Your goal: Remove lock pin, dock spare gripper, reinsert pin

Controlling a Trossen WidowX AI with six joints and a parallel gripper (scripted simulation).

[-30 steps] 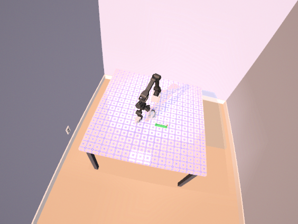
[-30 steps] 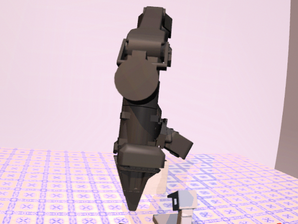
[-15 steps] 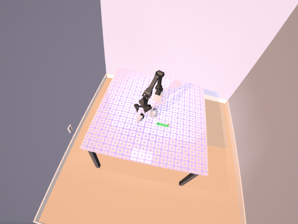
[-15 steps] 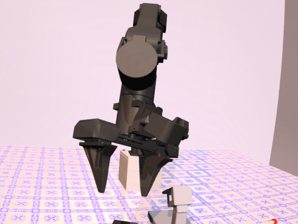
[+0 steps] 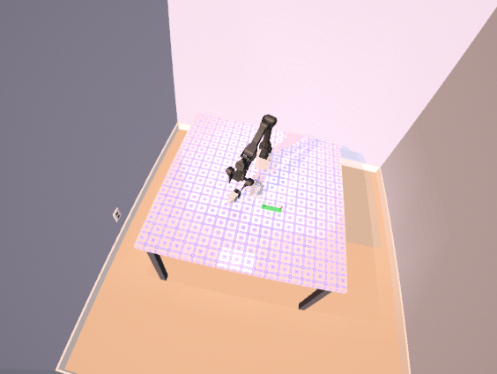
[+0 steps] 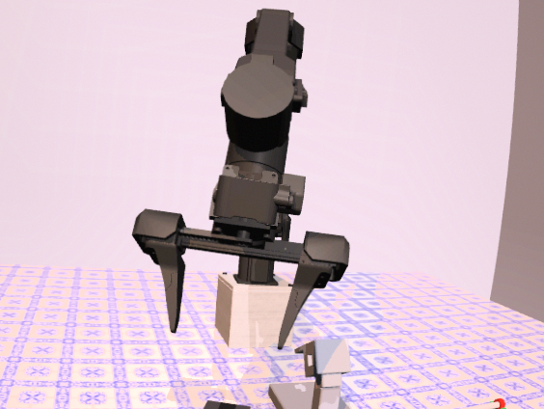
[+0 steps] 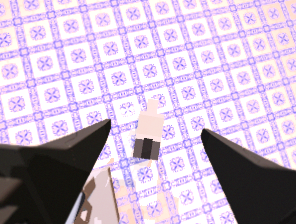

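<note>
The spare gripper is 12 cm below my gripper tip. Round my gripper tip: grey-blue mount: 13 cm to the left, 12 cm behind, 9 cm below; green pin holder: 27 cm to the left, 12 cm below, 3 cm behind.
</note>
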